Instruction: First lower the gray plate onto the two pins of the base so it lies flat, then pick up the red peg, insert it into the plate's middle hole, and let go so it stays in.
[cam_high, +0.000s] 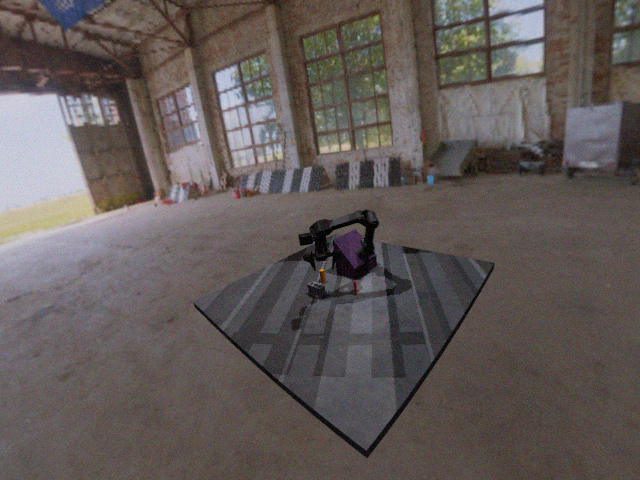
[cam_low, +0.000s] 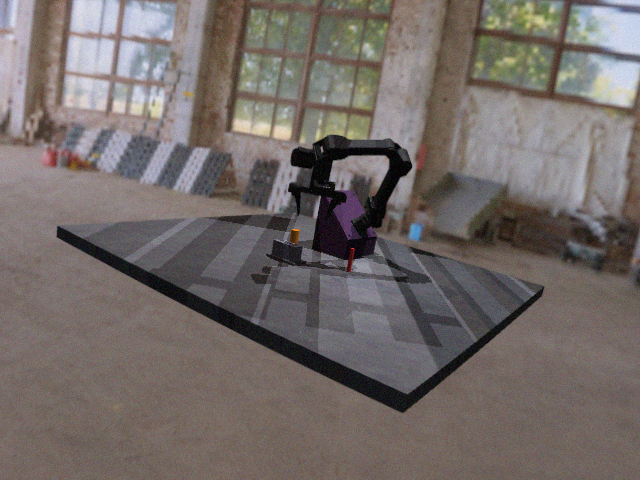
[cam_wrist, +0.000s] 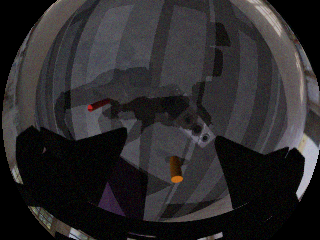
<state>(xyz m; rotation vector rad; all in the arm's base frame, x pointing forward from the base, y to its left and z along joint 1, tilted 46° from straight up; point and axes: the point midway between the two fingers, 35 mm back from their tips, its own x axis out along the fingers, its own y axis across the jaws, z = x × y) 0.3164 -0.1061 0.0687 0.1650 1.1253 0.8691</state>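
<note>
My gripper tip is 8 cm past the red peg, 13 cm to the right of it and 12 cm above it. Also, from my gripper tip: gray plate 7 cm to the right, 11 cm below; then orange peg 12 cm behind, 12 cm to the right, 12 cm below; then base 7 cm to the right, 15 cm below.
</note>
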